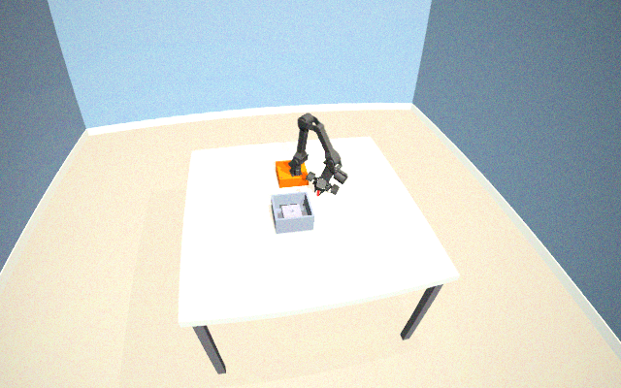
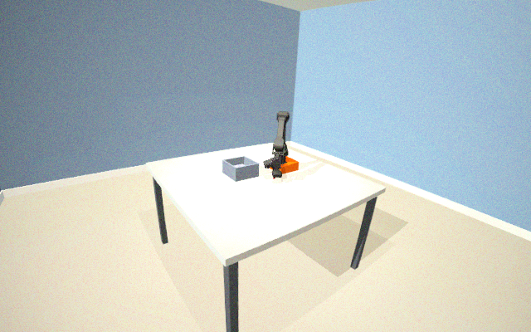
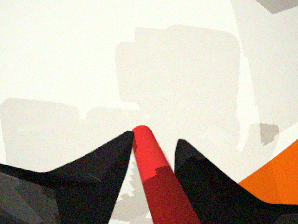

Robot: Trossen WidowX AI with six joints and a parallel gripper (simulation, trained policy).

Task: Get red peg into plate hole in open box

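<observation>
Right now my gripper tip is 20 cm to the left of the pale plate, 14 cm short of it and 3 cm below it. Also, from my gripper tip: red peg 3 cm above, 1 cm to the left; grey box 20 cm to the right, 14 cm ahead, 2 cm above.
</observation>
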